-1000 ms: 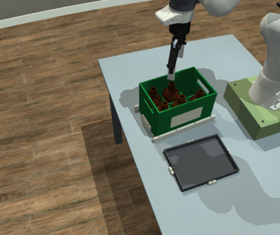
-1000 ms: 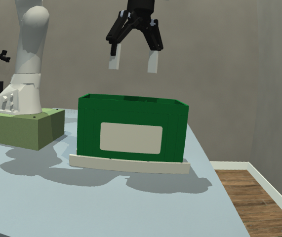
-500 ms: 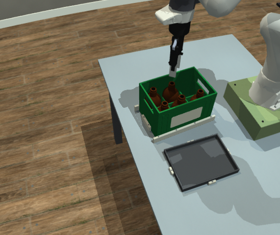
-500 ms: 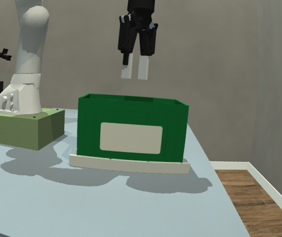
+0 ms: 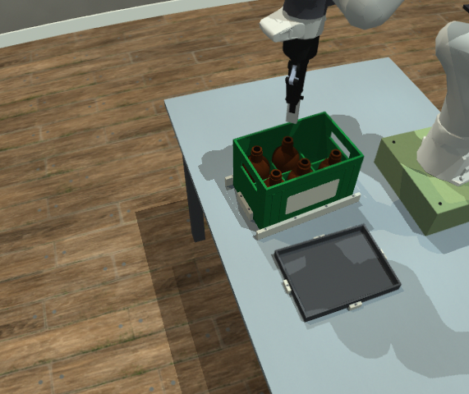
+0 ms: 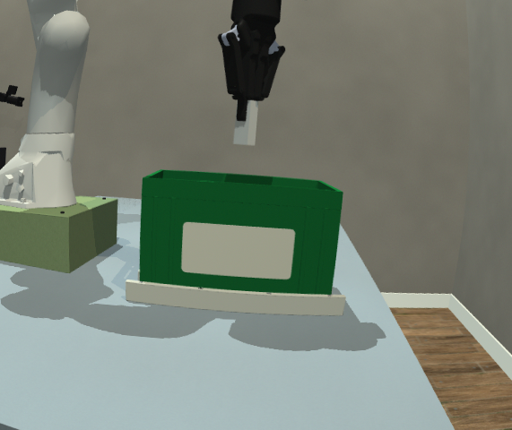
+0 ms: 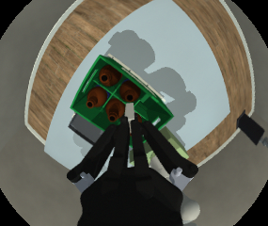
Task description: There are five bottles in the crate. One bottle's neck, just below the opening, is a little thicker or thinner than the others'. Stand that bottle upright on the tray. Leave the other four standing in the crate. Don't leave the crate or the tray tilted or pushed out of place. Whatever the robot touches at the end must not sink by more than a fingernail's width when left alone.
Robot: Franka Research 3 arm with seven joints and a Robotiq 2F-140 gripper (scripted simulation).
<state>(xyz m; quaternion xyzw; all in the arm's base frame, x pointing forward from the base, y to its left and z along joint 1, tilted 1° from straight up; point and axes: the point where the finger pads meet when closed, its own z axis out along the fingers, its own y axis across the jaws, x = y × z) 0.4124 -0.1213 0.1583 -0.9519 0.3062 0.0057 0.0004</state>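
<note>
The bottle lies 170 mm below my hand. Also, from my hand: dark tray 20 mm behind, 310 mm to the left, 250 mm below; green crate 10 mm behind, 40 mm to the left, 180 mm below.
</note>
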